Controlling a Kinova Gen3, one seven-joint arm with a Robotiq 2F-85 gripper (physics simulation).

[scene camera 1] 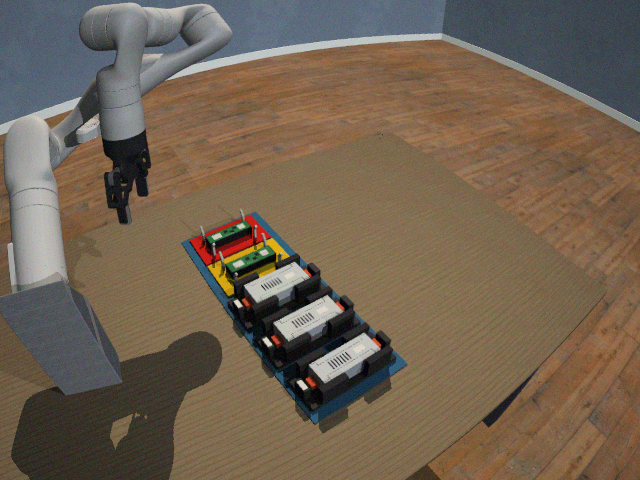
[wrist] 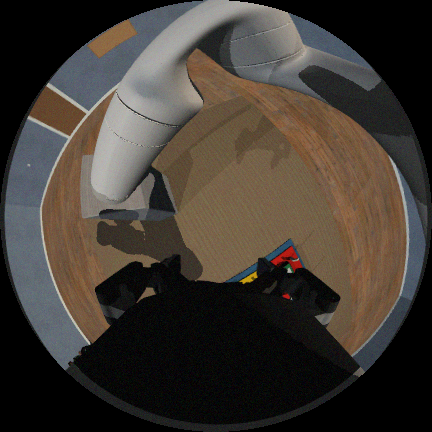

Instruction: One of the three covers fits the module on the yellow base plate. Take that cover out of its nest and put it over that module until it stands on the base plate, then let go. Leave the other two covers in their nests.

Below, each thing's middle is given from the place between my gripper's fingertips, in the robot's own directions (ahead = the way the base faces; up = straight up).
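There's a yellow base plate (scene camera 1: pixel 220 274), and my hand is 4 cm to the right of it, 21 cm short of it and 24 cm above it. As for the red base plate (scene camera 1: pixel 206 254), that one is 14 cm to the left of my hand, 19 cm ahead of it and 24 cm below it.
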